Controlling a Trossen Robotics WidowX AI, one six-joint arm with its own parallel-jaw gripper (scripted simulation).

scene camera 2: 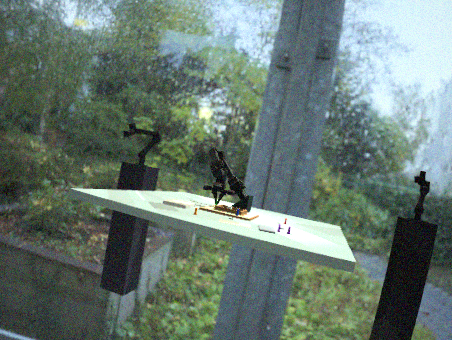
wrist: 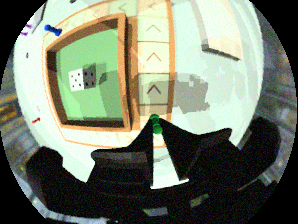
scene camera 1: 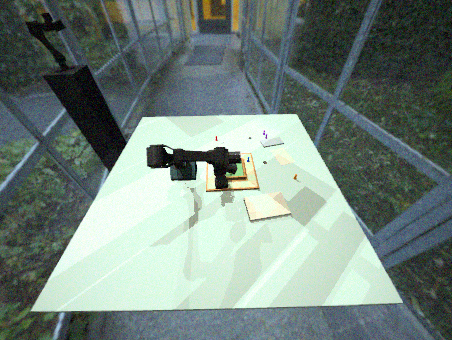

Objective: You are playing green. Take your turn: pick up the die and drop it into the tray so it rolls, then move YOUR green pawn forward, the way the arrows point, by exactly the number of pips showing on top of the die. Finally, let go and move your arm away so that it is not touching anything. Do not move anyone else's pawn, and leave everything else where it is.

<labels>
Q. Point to a tan pad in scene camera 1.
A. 265, 206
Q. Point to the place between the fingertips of my gripper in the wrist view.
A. At 155, 121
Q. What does my gripper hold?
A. A green pawn.
</labels>
